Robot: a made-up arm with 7 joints.
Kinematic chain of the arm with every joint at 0, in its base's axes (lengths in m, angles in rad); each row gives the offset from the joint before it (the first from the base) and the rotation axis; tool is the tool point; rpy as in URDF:
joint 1: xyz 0 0 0 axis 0.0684 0.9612 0.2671
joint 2: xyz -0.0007 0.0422 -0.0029 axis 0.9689 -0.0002 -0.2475
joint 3: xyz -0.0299 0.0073 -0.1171 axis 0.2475 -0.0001 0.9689
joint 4: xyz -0.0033 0 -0.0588 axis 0.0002 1 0
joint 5: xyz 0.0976 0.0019 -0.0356 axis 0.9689 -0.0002 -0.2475
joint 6: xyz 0.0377 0 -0.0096 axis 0.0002 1 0
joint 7: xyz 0.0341 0 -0.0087 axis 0.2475 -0.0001 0.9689
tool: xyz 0 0 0 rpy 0 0.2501 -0.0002
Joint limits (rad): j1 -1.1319..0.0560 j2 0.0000..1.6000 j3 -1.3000..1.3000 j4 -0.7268..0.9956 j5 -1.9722..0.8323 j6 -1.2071..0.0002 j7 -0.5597..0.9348
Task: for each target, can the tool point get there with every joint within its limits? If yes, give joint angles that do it. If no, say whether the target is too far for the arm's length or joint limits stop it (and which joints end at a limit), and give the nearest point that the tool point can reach.
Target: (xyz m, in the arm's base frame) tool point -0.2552 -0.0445 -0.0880
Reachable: no: joint limits stop it (at a limit: joint 1, joint 3, joint 5, joint 6) | nearest point -0.0256 -0.0194 -0.1172 | short by 0.233 m
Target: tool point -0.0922 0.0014 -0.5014
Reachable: no: too far | nearest point -0.0621 0.0145 -0.3424 | short by 0.162 m
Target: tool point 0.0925 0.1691 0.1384
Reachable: yes | joints -0.2205 1.4482 0.9981 -0.4178 -1.2000 -0.5350 0.5593
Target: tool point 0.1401 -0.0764 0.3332
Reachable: no: joint limits stop it (at a limit: joint 1, joint 2, joint 5) | nearest point 0.0934 0.0890 0.1613 | short by 0.243 m
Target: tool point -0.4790 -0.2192 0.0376
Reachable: no: too far | nearest point -0.0122 -0.0928 -0.0981 | short by 0.502 m
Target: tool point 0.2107 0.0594 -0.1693
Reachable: yes | joints -0.4103 0.3292 -0.1175 0.1711 0.5005 -0.7606 0.3524
